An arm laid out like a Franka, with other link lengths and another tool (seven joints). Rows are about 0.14 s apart.
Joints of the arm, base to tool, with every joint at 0 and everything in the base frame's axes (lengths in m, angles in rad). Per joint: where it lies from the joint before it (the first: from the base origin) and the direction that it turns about. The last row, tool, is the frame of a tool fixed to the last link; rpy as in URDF.
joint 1: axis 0 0 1 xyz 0 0 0.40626
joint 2: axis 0 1 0 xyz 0 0 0
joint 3: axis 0 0 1 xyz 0 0 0.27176
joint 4: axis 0 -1 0 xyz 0.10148 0 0
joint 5: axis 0 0 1 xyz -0.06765 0 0.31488
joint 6: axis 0 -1 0 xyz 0 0 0
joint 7: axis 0 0 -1 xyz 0.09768 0 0
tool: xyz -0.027 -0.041 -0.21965 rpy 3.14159 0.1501 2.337
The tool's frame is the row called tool.
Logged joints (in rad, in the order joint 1, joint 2, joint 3, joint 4, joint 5, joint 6, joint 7), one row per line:
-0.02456 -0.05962 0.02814 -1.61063 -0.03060 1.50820 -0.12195
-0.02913 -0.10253 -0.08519 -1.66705 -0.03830 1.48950 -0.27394
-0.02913 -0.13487 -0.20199 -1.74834 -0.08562 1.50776 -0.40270
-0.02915 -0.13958 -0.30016 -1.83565 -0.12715 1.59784 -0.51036
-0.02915 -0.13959 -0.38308 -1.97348 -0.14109 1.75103 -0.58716
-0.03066 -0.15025 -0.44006 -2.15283 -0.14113 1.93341 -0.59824
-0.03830 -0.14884 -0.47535 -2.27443 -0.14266 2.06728 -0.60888
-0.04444 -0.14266 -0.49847 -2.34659 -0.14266 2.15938 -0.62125
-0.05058 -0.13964 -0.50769 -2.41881 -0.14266 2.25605 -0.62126
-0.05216 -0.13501 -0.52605 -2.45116 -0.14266 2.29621 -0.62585
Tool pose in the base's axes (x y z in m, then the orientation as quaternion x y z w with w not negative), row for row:
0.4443 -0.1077 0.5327 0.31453 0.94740 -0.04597 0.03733
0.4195 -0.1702 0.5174 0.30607 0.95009 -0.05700 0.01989
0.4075 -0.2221 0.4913 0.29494 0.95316 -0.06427 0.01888
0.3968 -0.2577 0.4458 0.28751 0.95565 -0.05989 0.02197
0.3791 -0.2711 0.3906 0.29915 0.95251 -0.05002 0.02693
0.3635 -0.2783 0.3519 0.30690 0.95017 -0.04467 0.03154
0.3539 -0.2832 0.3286 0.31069 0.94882 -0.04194 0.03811
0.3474 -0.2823 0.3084 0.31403 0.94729 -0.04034 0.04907
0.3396 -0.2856 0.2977 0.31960 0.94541 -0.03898 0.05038
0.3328 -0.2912 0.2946 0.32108 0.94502 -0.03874 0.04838
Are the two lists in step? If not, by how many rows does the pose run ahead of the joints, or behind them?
The pose runs 1 row ahead of the joints: the pose in row i belongs to the joints in row i + 1.
